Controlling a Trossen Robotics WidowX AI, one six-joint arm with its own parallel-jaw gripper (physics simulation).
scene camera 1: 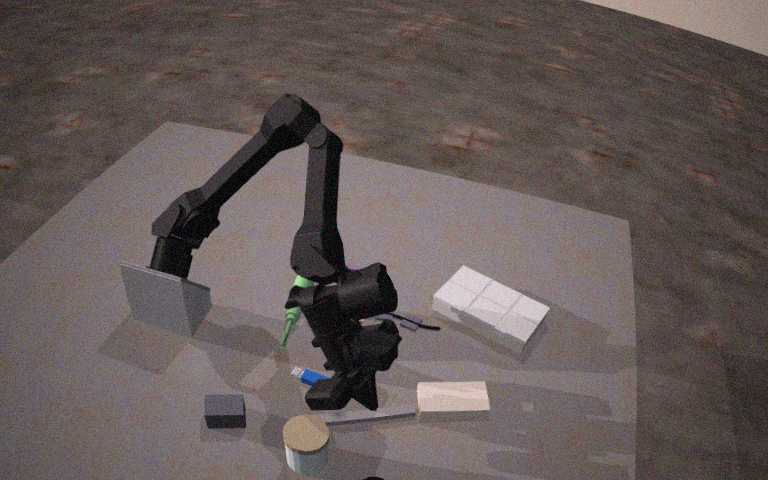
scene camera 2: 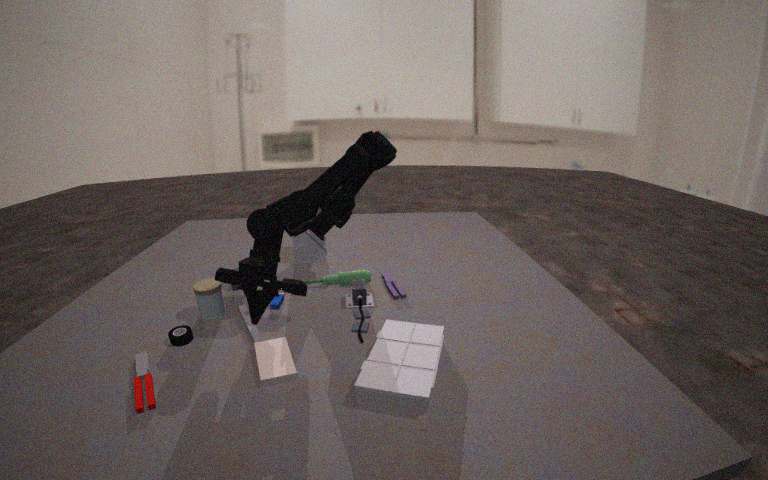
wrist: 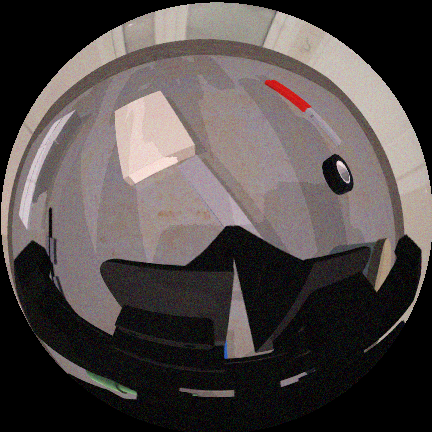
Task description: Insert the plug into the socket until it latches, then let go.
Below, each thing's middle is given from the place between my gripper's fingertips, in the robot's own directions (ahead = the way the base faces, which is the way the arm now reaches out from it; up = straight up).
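There's a tan block [scene camera 1: 436, 399] that's 120 mm ahead of my hand and 50 mm to the left of it. The black tape roll [wrist: 337, 174] is 150 mm to the right of my hand and 30 mm ahead of it, while the tan-lidded jar [scene camera 1: 306, 437] sits 110 mm to the right of my hand, 80 mm behind it and 20 mm above it. As for the grey bar [scene camera 1: 341, 418], it's 10 mm behind my hand, 10 mm to the right of it and 10 mm below it.
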